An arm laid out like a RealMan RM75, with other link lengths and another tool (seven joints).
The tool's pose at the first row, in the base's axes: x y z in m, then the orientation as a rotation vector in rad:
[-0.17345, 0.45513, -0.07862, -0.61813, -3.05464, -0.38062]
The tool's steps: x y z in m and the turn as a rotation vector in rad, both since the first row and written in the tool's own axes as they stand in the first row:
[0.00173, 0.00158, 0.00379, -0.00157, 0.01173, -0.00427]
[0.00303, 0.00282, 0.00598, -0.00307, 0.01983, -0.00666]
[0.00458, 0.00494, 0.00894, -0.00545, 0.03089, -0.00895]
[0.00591, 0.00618, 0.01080, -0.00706, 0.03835, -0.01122]
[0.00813, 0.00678, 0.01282, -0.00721, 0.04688, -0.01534]
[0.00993, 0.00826, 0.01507, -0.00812, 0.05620, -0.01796]
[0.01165, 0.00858, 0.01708, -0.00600, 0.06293, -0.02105]
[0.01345, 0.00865, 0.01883, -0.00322, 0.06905, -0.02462]
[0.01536, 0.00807, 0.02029, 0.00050, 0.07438, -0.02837]
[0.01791, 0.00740, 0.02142, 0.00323, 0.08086, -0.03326]
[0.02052, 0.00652, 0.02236, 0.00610, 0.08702, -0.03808]
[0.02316, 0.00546, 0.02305, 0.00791, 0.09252, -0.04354]
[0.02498, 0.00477, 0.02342, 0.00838, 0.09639, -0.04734]
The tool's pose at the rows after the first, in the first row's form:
[-0.17427, 0.45810, -0.08184, -0.60732, -3.04534, -0.38535]
[-0.17489, 0.46022, -0.08361, -0.60074, -3.03866, -0.38922]
[-0.17537, 0.46341, -0.08591, -0.59326, -3.02910, -0.39496]
[-0.17604, 0.46546, -0.08735, -0.58714, -3.02294, -0.39882]
[-0.17776, 0.46733, -0.08906, -0.57785, -3.01651, -0.40065]
[-0.17875, 0.46987, -0.09081, -0.57055, -3.00869, -0.40373]
[-0.18012, 0.47129, -0.09260, -0.56342, -3.00354, -0.40174]
[-0.18168, 0.47245, -0.09419, -0.55581, -2.99915, -0.39863]
[-0.18359, 0.47301, -0.09565, -0.54820, -2.99556, -0.39398]
[-0.18615, 0.47366, -0.09678, -0.53855, -2.99130, -0.39105]
[-0.18885, 0.47409, -0.09777, -0.52914, -2.98728, -0.38786]
[-0.19166, 0.47432, -0.09856, -0.51909, -2.98410, -0.38616]
[-0.19359, 0.47449, -0.09899, -0.51211, -2.98183, -0.38618]

